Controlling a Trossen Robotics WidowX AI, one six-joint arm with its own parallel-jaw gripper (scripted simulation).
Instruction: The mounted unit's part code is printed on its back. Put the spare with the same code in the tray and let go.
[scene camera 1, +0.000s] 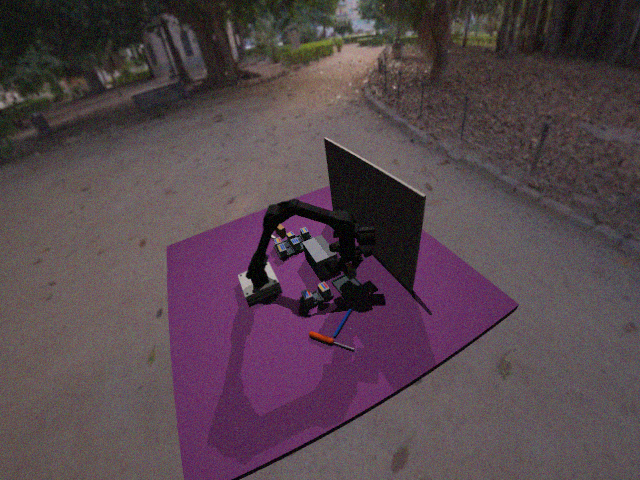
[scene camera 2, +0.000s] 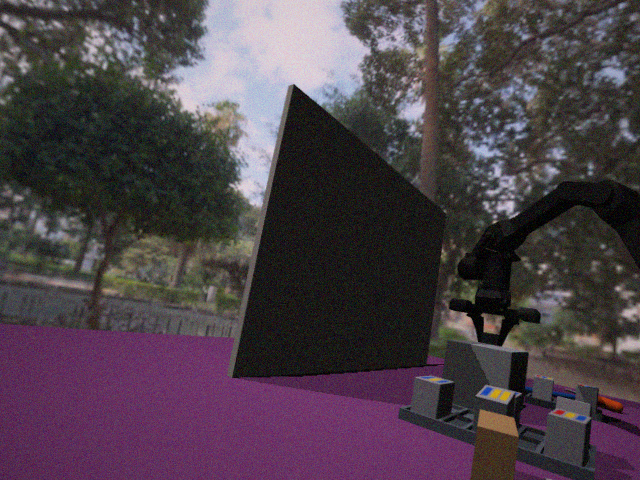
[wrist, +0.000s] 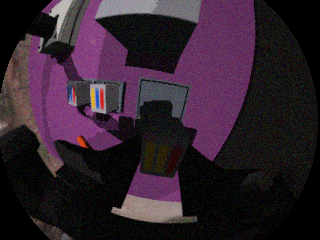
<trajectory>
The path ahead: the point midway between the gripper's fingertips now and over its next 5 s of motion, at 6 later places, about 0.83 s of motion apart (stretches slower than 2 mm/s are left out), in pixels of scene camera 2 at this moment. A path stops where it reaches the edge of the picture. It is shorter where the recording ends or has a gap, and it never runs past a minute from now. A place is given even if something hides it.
My gripper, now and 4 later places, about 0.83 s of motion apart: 489, 349; 488, 358; 488, 368; 489, 377; 493, 361
</trajectory>
